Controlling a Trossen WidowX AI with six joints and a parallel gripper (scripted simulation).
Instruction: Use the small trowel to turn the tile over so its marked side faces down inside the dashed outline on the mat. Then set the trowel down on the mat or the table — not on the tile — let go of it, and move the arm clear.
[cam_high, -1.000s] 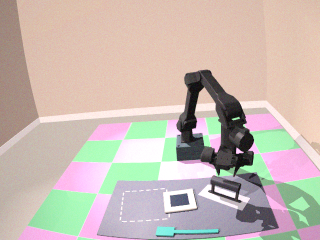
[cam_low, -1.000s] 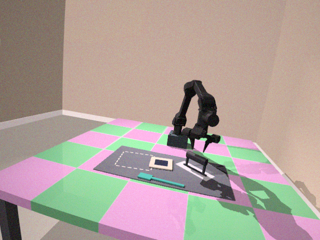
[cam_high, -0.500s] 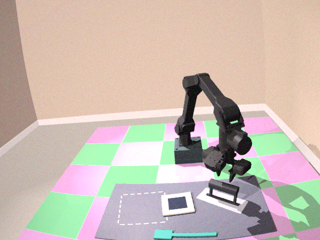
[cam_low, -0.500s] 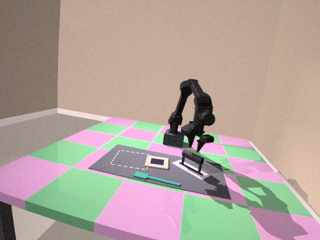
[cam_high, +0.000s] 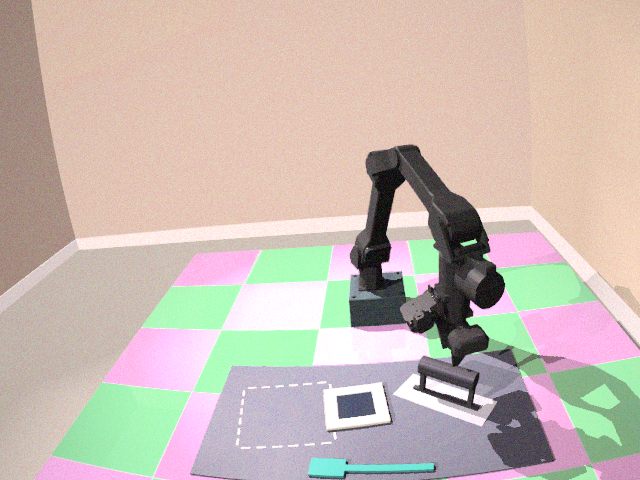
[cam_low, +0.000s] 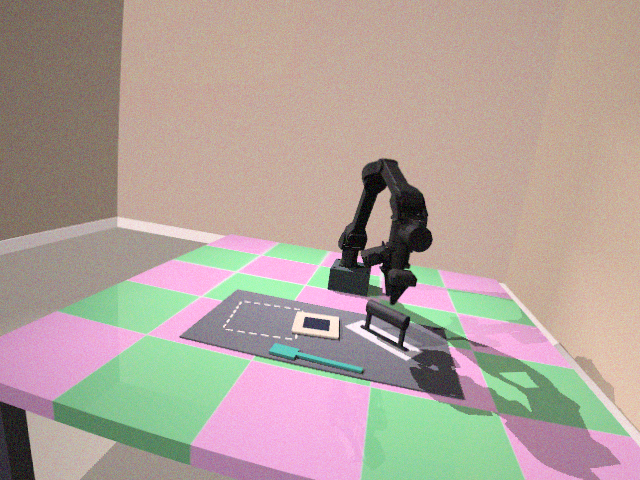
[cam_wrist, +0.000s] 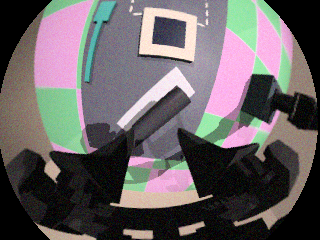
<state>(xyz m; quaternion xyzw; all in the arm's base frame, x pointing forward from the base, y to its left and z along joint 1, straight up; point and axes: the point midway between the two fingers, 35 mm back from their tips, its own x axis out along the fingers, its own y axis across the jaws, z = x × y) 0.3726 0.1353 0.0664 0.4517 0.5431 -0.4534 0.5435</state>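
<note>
The trowel is 1 cm behind my gripper tip, 2 cm to the right of it and 7 cm below it. Also, from my gripper tip: teal flat tool 17 cm ahead, 17 cm to the right, 11 cm below; then grey mat 3 cm ahead, 15 cm to the right, 13 cm below; then tile 18 cm to the right, 10 cm below.
</note>
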